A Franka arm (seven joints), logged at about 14 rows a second.
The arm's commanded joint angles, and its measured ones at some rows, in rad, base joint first. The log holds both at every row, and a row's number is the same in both.
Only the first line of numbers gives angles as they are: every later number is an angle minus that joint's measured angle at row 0.
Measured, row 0:
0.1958 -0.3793 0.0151 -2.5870 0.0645 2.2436 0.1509
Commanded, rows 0 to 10:
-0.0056 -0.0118 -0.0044 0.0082 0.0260 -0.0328 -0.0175
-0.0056 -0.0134 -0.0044 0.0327 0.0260 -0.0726 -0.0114
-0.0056 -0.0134 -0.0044 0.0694 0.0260 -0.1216 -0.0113
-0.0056 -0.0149 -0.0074 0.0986 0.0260 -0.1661 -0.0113
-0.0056 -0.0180 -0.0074 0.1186 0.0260 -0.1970 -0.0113
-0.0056 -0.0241 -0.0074 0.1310 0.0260 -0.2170 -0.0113
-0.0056 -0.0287 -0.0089 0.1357 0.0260 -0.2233 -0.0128
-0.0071 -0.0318 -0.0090 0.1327 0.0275 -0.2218 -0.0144
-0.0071 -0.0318 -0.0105 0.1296 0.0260 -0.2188 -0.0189
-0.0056 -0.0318 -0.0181 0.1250 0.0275 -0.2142 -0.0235
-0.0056 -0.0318 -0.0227 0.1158 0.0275 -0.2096 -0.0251
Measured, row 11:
-0.0003 -0.0243 -0.0118 0.1230 0.0001 -0.1975 -0.0001
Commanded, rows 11 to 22:
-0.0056 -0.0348 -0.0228 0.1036 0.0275 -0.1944 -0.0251
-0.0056 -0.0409 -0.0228 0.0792 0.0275 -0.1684 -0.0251
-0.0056 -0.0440 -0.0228 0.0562 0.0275 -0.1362 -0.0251
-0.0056 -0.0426 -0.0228 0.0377 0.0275 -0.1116 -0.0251
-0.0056 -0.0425 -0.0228 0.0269 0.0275 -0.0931 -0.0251
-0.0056 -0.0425 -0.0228 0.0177 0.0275 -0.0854 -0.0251
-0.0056 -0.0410 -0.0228 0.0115 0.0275 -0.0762 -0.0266
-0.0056 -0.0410 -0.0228 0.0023 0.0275 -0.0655 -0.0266
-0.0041 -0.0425 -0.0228 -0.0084 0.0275 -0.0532 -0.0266
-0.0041 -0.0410 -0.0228 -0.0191 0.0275 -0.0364 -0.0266
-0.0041 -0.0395 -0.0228 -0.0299 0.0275 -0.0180 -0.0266
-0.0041 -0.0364 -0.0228 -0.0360 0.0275 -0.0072 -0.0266
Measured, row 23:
-0.0003 -0.0241 -0.0206 -0.0037 0.0001 -0.0488 -0.0024
